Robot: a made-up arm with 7 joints.
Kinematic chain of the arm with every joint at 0, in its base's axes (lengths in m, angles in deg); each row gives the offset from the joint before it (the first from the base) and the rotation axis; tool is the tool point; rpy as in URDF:
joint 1: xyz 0.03 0 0.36 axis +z
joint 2: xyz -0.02 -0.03 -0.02 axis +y
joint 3: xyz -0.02 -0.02 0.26 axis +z
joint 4: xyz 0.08 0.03 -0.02 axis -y
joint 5: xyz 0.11 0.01 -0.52 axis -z
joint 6: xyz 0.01 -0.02 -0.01 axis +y
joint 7: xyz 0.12 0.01 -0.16 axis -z
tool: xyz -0.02 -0.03 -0.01 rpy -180 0 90
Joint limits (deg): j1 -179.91..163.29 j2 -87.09..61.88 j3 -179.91..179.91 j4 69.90..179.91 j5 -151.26..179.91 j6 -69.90..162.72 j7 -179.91..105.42
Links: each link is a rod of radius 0.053 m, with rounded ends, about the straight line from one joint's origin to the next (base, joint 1, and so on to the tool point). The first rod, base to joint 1, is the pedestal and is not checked.
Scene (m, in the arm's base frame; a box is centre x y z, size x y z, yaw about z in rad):
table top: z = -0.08
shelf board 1: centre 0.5 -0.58 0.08 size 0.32 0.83 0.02 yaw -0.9
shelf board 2: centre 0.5 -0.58 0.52 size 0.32 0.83 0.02 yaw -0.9
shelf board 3: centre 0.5 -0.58 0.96 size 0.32 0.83 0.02 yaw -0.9
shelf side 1: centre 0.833 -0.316 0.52 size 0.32 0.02 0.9 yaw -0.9
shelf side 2: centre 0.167 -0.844 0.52 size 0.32 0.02 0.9 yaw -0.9
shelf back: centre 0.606 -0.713 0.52 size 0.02 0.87 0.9 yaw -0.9
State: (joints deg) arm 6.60 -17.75 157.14 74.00 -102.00 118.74 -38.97
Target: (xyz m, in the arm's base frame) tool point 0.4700 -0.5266 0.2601
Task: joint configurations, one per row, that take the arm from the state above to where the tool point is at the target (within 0.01 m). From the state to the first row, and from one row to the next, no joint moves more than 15 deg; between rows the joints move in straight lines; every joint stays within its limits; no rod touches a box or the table.
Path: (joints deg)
1: -6.85 -9.99 150.35 73.32 -101.30 126.07 -41.00
2: -20.30 -2.23 143.55 72.63 -100.59 133.40 -43.04
3: -33.75 5.54 136.76 71.95 -99.89 140.73 -45.07
4: -47.19 13.30 129.97 71.27 -99.18 148.06 -47.10
5: -60.64 21.06 123.18 70.58 -98.48 155.39 -49.14
6: -74.09 28.82 116.38 69.90 -97.78 162.72 -51.17
7: -75.75 29.19 102.66 70.58 -97.36 152.17 -49.80
8: -77.40 29.55 88.93 71.26 -96.94 141.62 -48.44
9: -79.06 29.91 75.21 71.94 -96.52 131.07 -47.07
10: -80.71 30.28 61.48 72.63 -96.10 120.52 -45.70
11: -82.37 30.64 47.76 73.31 -95.68 109.96 -44.33

